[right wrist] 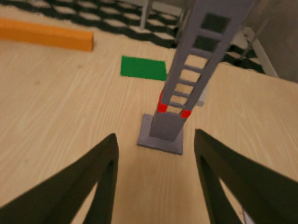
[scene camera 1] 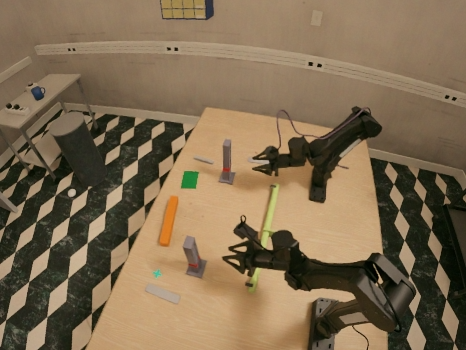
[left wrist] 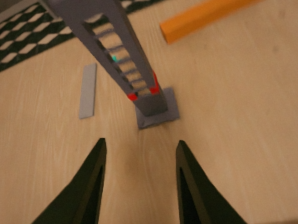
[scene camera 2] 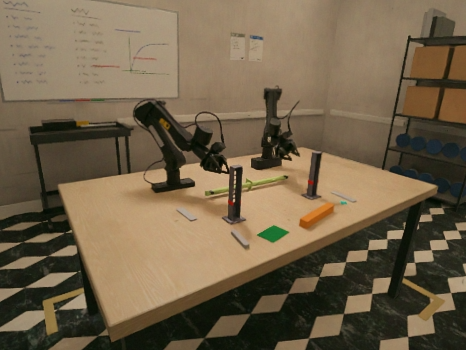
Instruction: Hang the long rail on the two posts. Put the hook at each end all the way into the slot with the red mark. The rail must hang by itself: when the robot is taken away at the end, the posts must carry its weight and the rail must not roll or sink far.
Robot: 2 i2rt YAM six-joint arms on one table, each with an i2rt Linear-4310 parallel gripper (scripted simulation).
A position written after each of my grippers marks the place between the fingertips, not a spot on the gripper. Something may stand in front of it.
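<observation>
Left gripper [left wrist: 142,144] visible. Right gripper [right wrist: 155,139], likewise visible. Green patch [right wrist: 136,66] in sight, out of frame in the left wrist view.
</observation>
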